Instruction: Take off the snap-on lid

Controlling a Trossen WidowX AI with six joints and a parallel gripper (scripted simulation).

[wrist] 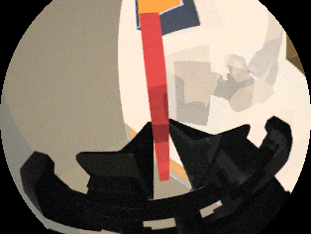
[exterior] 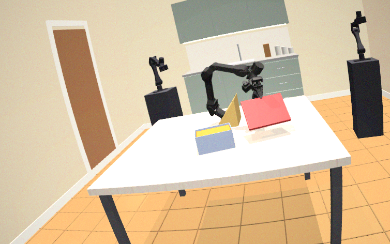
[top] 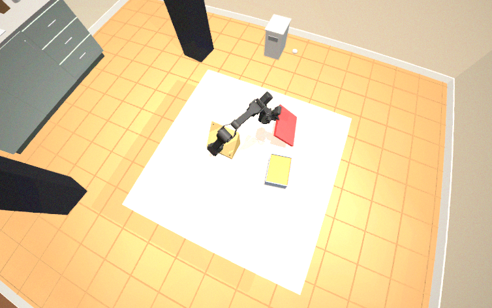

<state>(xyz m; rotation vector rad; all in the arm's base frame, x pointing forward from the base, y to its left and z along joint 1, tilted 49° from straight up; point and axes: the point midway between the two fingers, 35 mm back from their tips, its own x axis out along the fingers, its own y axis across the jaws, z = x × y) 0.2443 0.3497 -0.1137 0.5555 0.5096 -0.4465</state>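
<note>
Right now the red lid is 60 mm ahead of my gripper tip, 20 mm to the left of it and 50 mm below it. The rest, counted from my gripper tip: blue-grey storage box 170 mm ahead, 270 mm to the right, 140 mm below.
</note>
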